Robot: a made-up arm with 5 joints.
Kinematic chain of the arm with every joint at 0, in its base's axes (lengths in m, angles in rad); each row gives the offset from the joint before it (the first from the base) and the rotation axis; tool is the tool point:
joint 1: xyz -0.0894 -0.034 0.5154 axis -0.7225 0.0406 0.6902
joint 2: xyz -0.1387 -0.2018 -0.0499 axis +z
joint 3: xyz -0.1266 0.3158 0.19 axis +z
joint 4: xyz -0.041 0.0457 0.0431 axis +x
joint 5: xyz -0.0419 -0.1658 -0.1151 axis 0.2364 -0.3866 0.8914
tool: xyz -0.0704 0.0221 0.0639
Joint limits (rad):
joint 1: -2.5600..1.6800
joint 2: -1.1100..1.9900
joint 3: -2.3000..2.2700
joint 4: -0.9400..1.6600
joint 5: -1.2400..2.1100
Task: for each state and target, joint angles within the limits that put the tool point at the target. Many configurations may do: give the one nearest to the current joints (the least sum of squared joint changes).
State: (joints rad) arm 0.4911 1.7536 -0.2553 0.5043 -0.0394
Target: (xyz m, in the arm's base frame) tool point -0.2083 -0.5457 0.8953
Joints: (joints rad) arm 0.7433 1.6399 -0.1694 0.3937 -0.1056
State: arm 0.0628 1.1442 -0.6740 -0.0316 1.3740
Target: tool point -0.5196 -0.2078 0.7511
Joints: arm 0.2158 0.2001 -0.2128 -0.4825 1.4706
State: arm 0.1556 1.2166 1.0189 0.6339 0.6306
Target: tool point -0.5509 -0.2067 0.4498
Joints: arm -0.3014 0.9323 0.8229 0.8866 0.6031
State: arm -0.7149 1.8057 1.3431 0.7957 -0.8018
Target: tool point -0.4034 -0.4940 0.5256
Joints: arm -0.1623 1.9900 1.1317 1.1166 -0.5841
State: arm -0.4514 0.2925 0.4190 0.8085 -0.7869
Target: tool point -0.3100 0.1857 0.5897
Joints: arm -0.0314 -0.3968 0.0750 1.1569 -0.6345
